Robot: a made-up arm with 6 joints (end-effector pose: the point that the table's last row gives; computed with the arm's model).
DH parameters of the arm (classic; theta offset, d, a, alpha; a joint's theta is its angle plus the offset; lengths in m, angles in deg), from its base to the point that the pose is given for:
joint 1: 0 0.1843 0 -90
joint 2: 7.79 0 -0.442 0
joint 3: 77.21 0 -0.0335 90
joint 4: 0 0.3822 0 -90
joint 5: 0 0 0.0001 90
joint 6: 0 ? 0 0
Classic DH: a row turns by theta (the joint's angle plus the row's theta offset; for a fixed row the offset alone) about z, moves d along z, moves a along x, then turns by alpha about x.
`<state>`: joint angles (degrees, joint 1 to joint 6).
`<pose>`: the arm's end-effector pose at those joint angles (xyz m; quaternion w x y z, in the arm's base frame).
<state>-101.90 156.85 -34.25 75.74 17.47 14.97</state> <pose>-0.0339 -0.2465 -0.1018 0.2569 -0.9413 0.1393 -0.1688</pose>
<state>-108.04 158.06 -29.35 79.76 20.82 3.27</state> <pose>-0.0448 -0.2061 -0.0890 0.2716 -0.9227 0.1412 -0.2345</pose>
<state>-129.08 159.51 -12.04 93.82 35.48 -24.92</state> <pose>-0.0427 -0.1082 -0.0097 0.2118 -0.8317 0.2676 -0.4379</pose>
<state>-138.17 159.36 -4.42 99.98 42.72 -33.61</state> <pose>-0.0342 -0.0849 0.0338 0.1503 -0.7811 0.3533 -0.4925</pose>
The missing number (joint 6, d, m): 0.0604
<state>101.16 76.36 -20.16 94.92 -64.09 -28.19</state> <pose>0.0079 0.2396 0.3236 0.5210 -0.0734 0.8301 0.1847</pose>
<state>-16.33 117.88 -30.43 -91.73 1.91 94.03</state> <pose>0.3345 -0.1002 0.1091 0.0638 0.1626 0.9843 -0.0246</pose>
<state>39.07 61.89 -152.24 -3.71 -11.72 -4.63</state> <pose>-0.1869 -0.1507 1.0340 0.9537 0.0535 -0.1383 0.2617</pose>
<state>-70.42 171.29 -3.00 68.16 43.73 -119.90</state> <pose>0.0497 -0.0240 0.0518 0.0788 -0.3110 -0.6197 -0.7163</pose>
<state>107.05 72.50 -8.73 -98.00 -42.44 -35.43</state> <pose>-0.0885 0.1513 0.2694 0.2758 -0.7387 -0.5423 0.2899</pose>
